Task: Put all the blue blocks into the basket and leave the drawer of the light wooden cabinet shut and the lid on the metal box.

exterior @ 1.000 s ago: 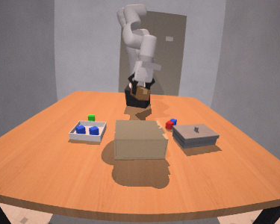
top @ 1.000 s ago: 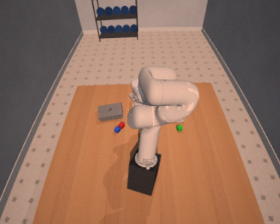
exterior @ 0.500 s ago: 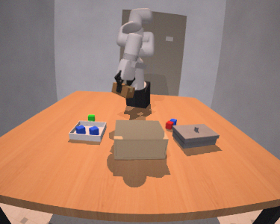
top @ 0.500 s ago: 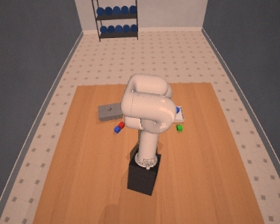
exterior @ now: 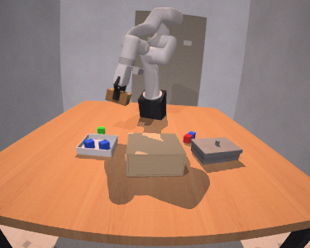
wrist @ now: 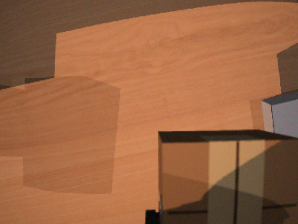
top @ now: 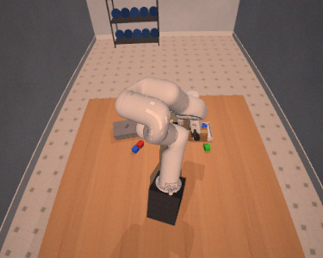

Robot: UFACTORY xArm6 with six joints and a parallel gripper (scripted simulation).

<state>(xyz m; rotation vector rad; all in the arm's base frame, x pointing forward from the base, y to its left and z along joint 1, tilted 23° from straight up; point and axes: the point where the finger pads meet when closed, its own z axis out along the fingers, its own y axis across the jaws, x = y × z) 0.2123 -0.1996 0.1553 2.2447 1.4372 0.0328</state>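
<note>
Right now the green block is 10 mm ahead of my hand, 90 mm to the right of it and 180 mm below it. The rest, counted from my hand: white basket (150 mm ahead, 90 mm to the right, 180 mm below); small brown box (right at my hand); drawer (280 mm ahead, 120 mm to the left, 160 mm below).
</note>
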